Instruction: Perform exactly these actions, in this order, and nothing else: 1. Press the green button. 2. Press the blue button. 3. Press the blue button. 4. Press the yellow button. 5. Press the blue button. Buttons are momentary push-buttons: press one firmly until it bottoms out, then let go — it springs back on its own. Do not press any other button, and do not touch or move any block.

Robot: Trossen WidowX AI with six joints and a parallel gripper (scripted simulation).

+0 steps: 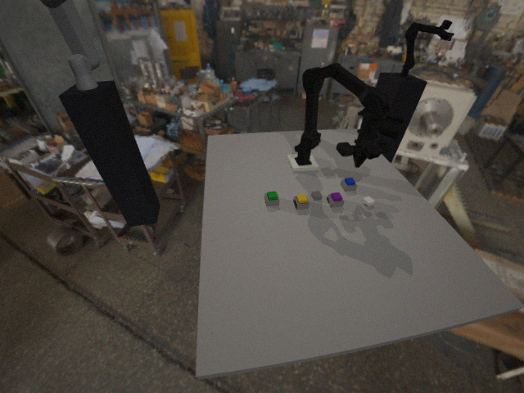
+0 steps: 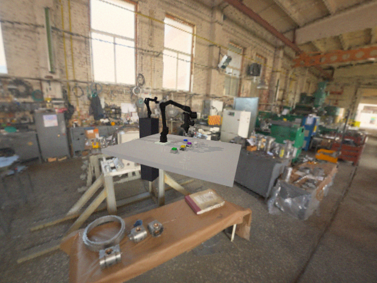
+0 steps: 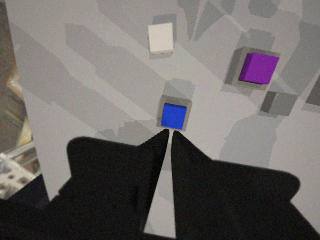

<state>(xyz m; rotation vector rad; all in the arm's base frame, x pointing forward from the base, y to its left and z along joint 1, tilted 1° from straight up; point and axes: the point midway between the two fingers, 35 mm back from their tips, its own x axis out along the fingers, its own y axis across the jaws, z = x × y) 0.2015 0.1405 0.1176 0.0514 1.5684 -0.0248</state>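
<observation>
Now: the blue button 80 mm below my gripper tip and 10 mm behind it. Also, from my gripper tip: purple button 100 mm to the right, 80 mm below, 70 mm ahead; then grey block 160 mm to the right, 100 mm below, 30 mm ahead; then white block 100 mm below, 100 mm ahead, 30 mm to the left.
</observation>
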